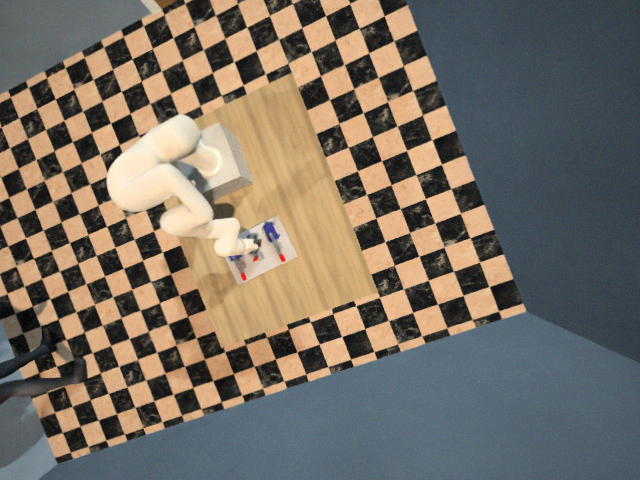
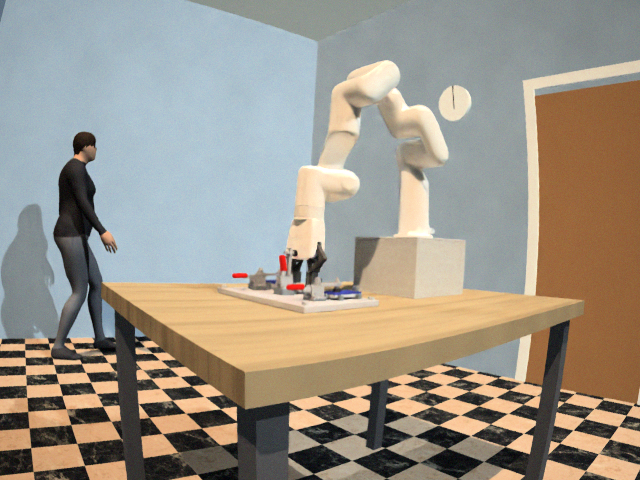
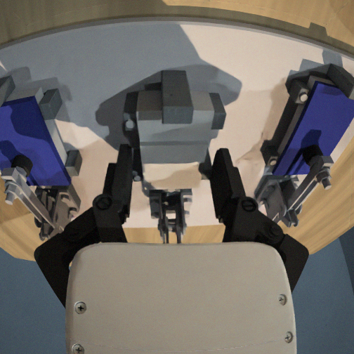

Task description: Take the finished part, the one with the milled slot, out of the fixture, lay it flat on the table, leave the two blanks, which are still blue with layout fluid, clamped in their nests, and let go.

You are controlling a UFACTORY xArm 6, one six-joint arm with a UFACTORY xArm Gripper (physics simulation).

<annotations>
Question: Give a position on a finished part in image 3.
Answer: At 172, 156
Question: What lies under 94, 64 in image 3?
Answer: A fixture plate.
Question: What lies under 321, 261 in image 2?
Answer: My gripper.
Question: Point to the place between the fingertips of my gripper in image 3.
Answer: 172, 160
</annotations>
